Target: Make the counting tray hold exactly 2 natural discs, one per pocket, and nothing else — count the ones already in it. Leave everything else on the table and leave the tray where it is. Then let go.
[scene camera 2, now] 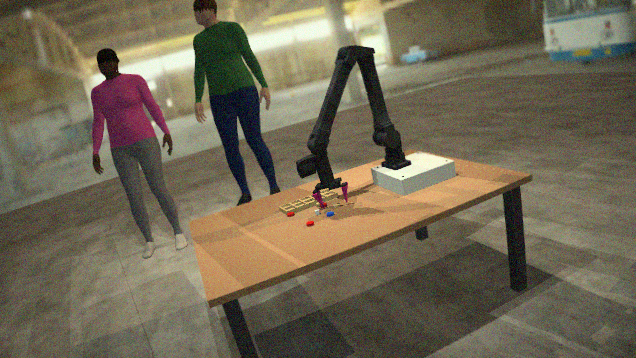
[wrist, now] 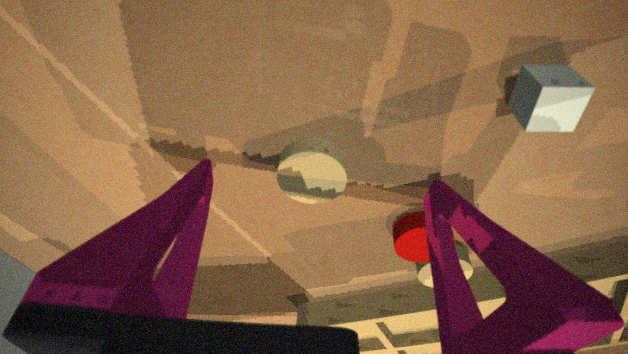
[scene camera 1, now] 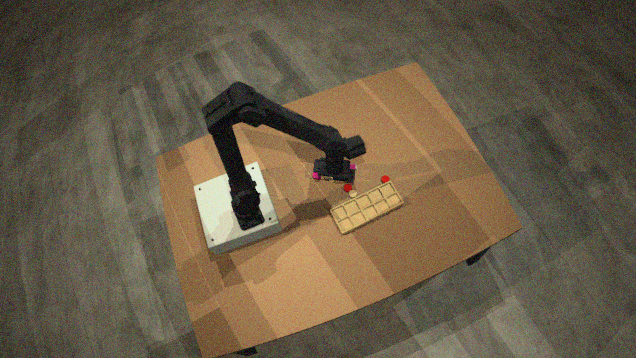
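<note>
My gripper is open, with magenta fingers low over the table. A natural disc lies on the table between the spread fingertips in the wrist view, touched by neither. A second natural disc lies beside the tray, next to a red disc; the right finger partly hides both in the wrist view. The counting tray has two rows of pockets, and no disc shows in them in scene camera 1.
Another red disc lies by the tray's far end. A further red disc, a blue disc and a pale cube lie on the table. The arm stands on a white base box.
</note>
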